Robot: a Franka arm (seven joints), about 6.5 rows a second.
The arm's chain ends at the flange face. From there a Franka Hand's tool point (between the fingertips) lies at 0.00 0.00 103.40 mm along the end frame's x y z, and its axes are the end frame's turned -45 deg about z.
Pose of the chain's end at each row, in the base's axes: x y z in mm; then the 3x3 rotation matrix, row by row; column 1 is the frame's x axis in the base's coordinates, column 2 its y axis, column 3 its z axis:
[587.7, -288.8, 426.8], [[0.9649, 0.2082, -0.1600], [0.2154, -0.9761, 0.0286], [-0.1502, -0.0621, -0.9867]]
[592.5, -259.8, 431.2], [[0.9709, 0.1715, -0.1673], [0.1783, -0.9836, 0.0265], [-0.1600, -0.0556, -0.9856]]
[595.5, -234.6, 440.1], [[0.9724, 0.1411, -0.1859], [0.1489, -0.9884, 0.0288], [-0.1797, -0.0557, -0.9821]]
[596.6, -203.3, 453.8], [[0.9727, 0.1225, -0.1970], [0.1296, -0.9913, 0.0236], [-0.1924, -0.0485, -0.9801]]
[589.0, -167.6, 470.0], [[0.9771, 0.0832, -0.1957], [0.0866, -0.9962, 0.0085], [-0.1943, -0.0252, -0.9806]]
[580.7, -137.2, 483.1], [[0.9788, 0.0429, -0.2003], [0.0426, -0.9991, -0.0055], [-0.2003, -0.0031, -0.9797]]
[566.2, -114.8, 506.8], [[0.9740, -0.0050, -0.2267], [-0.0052, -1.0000, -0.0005], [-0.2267, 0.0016, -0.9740]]
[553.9, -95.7, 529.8], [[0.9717, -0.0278, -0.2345], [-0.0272, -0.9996, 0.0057], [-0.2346, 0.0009, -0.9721]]
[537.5, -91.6, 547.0], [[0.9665, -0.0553, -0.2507], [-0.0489, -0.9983, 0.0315], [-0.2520, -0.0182, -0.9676]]
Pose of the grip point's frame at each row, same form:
[571.2, -285.8, 324.8], [[0.5351, 0.8295, -0.1600], [0.8425, -0.5379, 0.0286], [-0.0623, -0.1501, -0.9867]]
[575.2, -257.1, 329.3], [[0.5653, 0.8078, -0.1673], [0.8216, -0.5694, 0.0265], [-0.0738, -0.1525, -0.9856]]
[576.3, -231.6, 338.6], [[0.5878, 0.7874, -0.1859], [0.8042, -0.5936, 0.0288], [-0.0877, -0.1665, -0.9821]]
[576.2, -200.9, 352.5], [[0.6012, 0.7744, -0.1970], [0.7926, -0.6093, 0.0236], [-0.1018, -0.1703, -0.9801]]
[568.8, -166.7, 368.6], [[0.6321, 0.7497, -0.1957], [0.7657, -0.6432, 0.0085], [-0.1196, -0.1552, -0.9806]]
[560.0, -137.8, 381.8], [[0.6618, 0.7225, -0.2003], [0.7366, -0.6763, -0.0055], [-0.1394, -0.1438, -0.9797]]
[542.8, -114.9, 406.1], [[0.6923, 0.6852, -0.2267], [0.7034, -0.7108, -0.0005], [-0.1614, -0.1592, -0.9740]]
[529.7, -95.1, 429.3], [[0.7068, 0.6674, -0.2345], [0.6876, -0.7261, 0.0057], [-0.1665, -0.1653, -0.9721]]
[511.6, -88.3, 447.0], [[0.7225, 0.6443, -0.2507], [0.6713, -0.7405, 0.0315], [-0.1653, -0.1911, -0.9676]]

